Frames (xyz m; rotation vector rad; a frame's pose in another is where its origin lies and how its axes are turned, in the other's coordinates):
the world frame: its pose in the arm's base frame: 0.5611 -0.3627 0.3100 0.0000 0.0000 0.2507
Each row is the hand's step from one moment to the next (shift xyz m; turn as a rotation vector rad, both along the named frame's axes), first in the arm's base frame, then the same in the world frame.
Working: the arm's base frame: its pose in the world frame: -0.4536 0.4906 -0.3100 0.0000 0.0000 -0.2507

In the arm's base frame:
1: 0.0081 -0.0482 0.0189 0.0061 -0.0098 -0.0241
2: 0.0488 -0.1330 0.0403 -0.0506 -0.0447 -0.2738
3: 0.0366 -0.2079 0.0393 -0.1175 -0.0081 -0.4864
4: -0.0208 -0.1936 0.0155 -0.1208 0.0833 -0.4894
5: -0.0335 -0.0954 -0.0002 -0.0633 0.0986 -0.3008
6: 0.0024 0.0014 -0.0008 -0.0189 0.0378 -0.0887
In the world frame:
1: -0.0041 -0.0487 0.0189 0.0035 -0.0110 -0.0241
2: 0.0143 -0.1409 0.0403 -0.0601 -0.0307 -0.2738
3: -0.0161 -0.2105 0.0393 -0.1158 0.0213 -0.4864
4: -0.0682 -0.1824 0.0155 -0.0964 0.1107 -0.4894
5: -0.0561 -0.0841 -0.0002 -0.0369 0.1112 -0.3008
6: 0.0027 0.0008 -0.0008 -0.0089 0.0413 -0.0887

